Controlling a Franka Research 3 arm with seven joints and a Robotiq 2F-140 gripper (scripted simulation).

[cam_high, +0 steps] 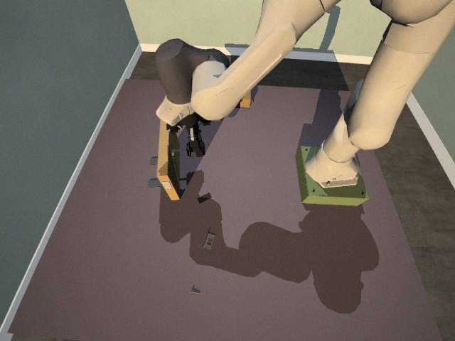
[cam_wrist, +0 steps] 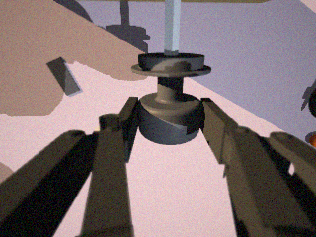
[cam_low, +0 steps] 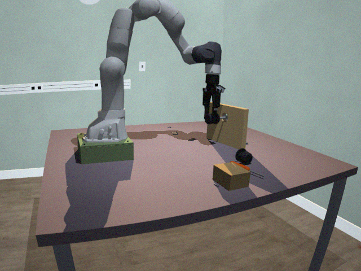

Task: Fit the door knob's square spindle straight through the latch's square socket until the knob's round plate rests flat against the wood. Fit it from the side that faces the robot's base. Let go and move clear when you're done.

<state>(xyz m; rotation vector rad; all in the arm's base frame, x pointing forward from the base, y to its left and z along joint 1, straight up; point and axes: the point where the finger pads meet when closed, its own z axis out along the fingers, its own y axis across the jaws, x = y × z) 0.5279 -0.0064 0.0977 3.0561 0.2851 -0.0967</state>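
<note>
Now: hand 12 cm short of the wooden door panel, 2 cm to the right of it and 5 cm above it.
</note>
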